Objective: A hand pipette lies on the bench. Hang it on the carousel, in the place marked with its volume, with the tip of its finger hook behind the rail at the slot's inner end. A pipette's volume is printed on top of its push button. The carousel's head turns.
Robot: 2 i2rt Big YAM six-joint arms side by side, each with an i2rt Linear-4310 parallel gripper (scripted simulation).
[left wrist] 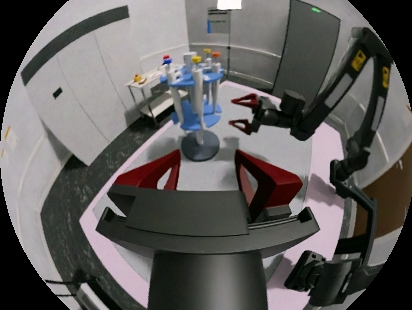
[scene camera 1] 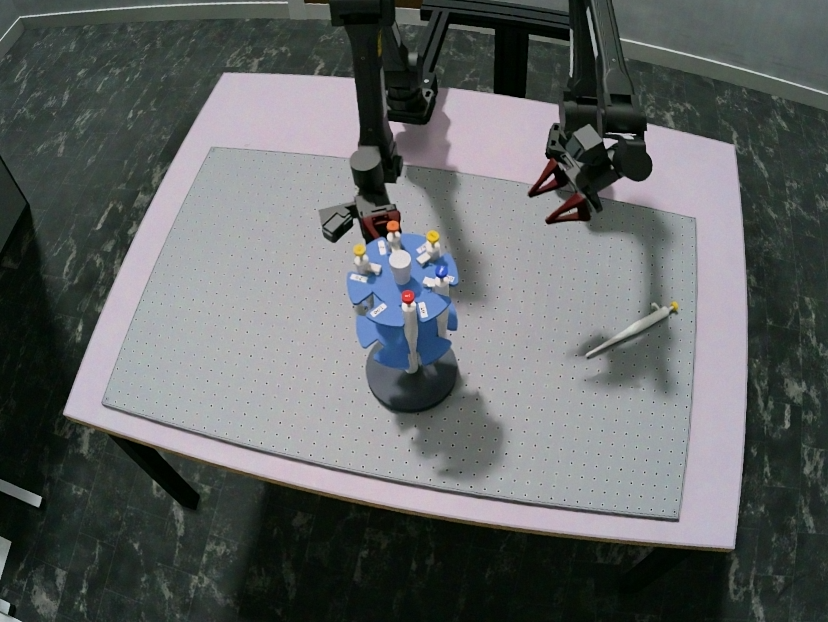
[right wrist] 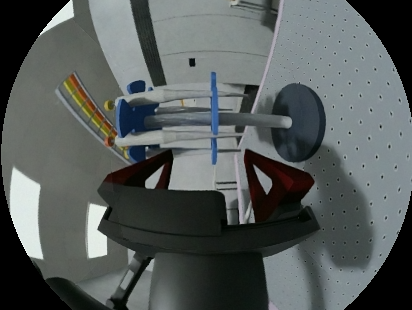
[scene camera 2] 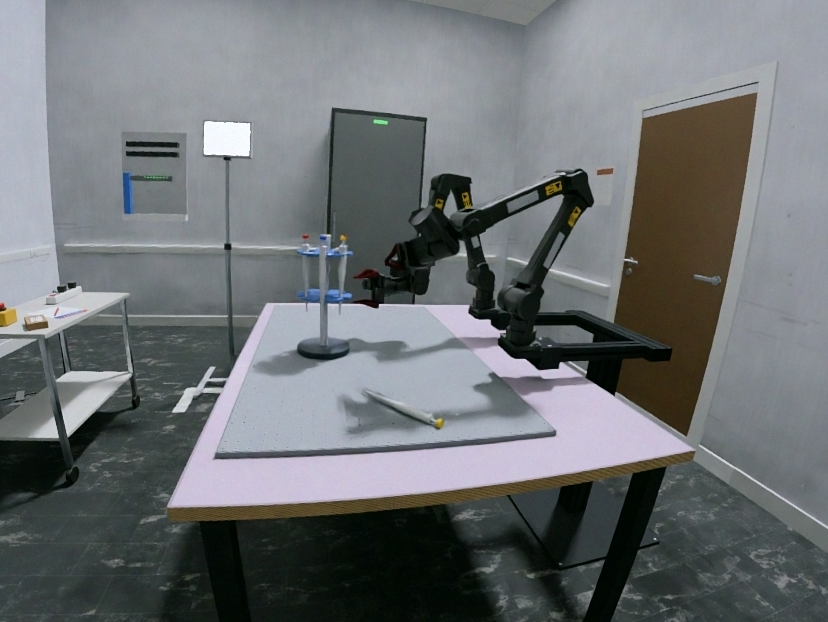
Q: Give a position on a carousel base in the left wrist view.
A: At 210,146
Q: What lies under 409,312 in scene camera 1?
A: A red-button pipette.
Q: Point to an orange-button pipette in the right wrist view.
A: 160,136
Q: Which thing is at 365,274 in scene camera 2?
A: The right gripper.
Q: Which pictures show the left gripper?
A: The left wrist view, scene camera 1 and scene camera 2 only.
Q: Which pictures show the right gripper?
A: The left wrist view, scene camera 1, the right wrist view and scene camera 2: all of them.
